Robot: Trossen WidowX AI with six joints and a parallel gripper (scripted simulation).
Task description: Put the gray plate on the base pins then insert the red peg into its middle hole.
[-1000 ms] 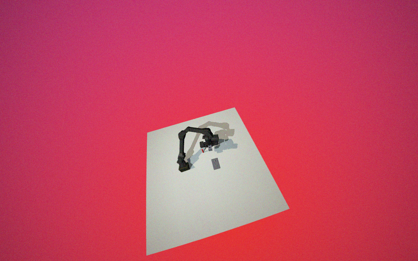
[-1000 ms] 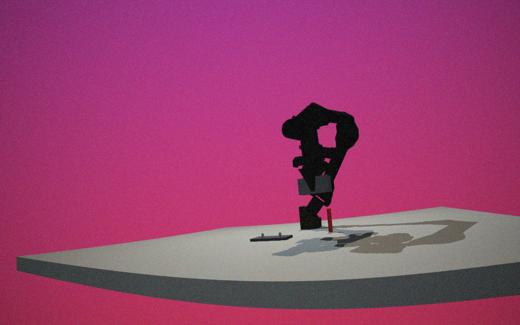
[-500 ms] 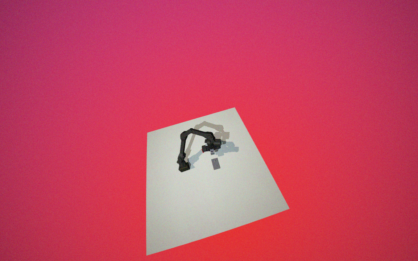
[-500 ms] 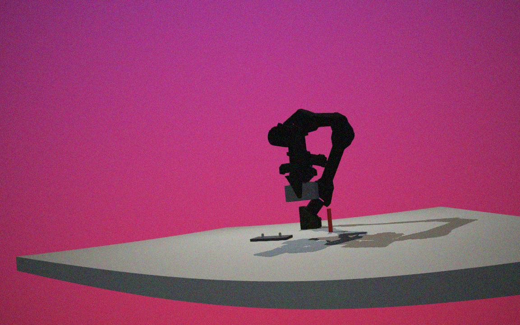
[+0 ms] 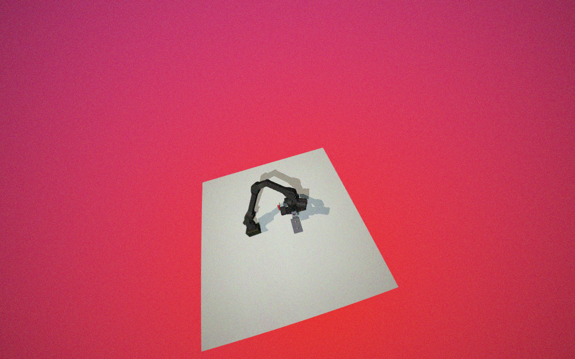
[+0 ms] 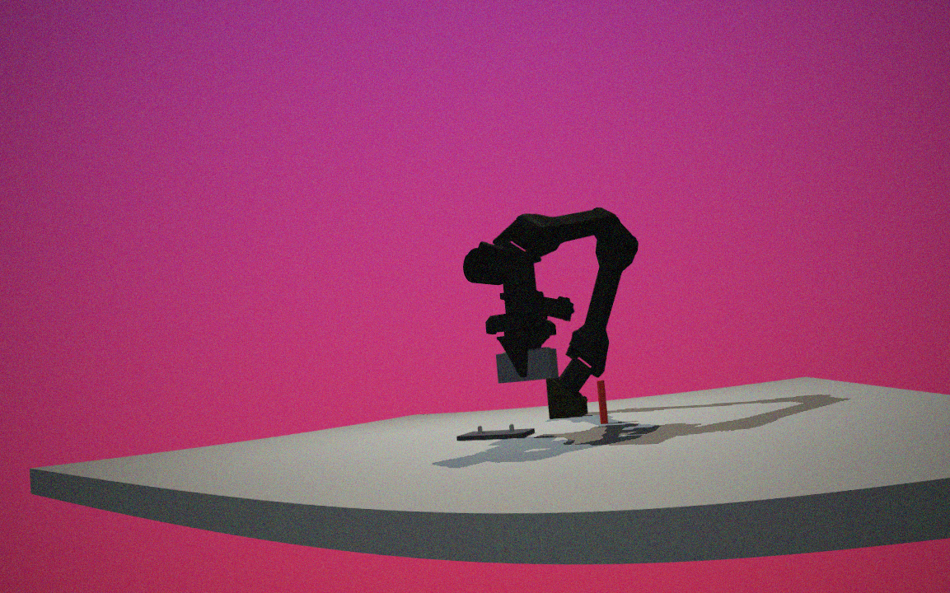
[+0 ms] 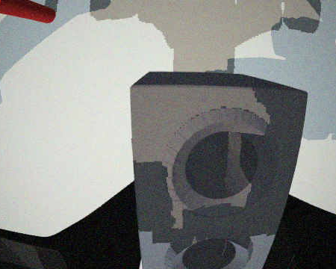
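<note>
My gripper tip is 7 cm to the left of the dark flat base and 9 cm above it. Round my gripper tip: red peg: 11 cm behind, 10 cm to the left, 6 cm below; then plate: 3 cm above.
</note>
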